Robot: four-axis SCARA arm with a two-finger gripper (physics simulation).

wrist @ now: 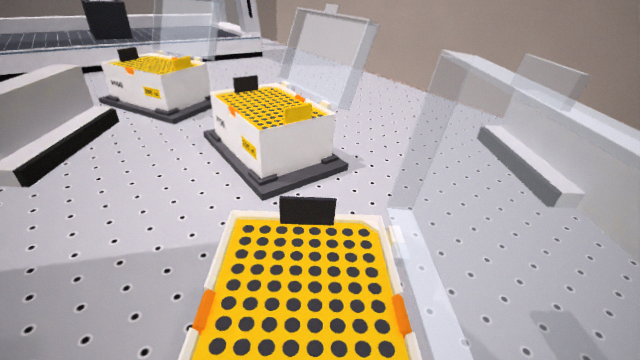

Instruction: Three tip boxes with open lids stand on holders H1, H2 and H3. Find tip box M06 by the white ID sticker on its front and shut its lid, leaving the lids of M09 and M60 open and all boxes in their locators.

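Places are measured from the arm's base along level axes (x left, y up, z ahead), in metres.
Where they show: gripper, between the fingertips: (303,102).
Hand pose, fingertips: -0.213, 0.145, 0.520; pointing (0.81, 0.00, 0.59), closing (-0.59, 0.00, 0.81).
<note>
After its pixels a point has its place, as x, y, z.
Three white tip boxes with yellow inserts show in the wrist view. The nearest box (299,286) @(-0.234, 0.070, 0.506) lies right below the camera; its front sticker is hidden. Its clear lid (425,134) @(-0.232, 0.126, 0.578) stands open on the right. The middle box (273,129) @(-0.086, 0.072, 0.578) sits on a dark holder (286,183) @(-0.101, 0.021, 0.582) with its lid (326,53) @(-0.026, 0.118, 0.681) open; its sticker (220,121) @(0.012, 0.046, 0.565) is too blurred to read. The far box (156,80) @(0.138, 0.065, 0.530) carries a sticker (116,83) @(0.217, 0.047, 0.490) reading M60 and sits on its holder (133,107) @(0.180, 0.021, 0.499); its lid (183,26) @(0.245, 0.115, 0.605) is open. The gripper's fingers do not show; it holds nothing.
The boxes stand on a perforated grey table (111,201) @(-0.033, 0.013, 0.443). A white block with a black face (53,134) lies at the left and a white and grey one (523,161) @(-0.280, 0.142, 0.555) at the right. A machine with a dark deck (44,40) @(0.549, 0.062, 0.408) stands at the back.
</note>
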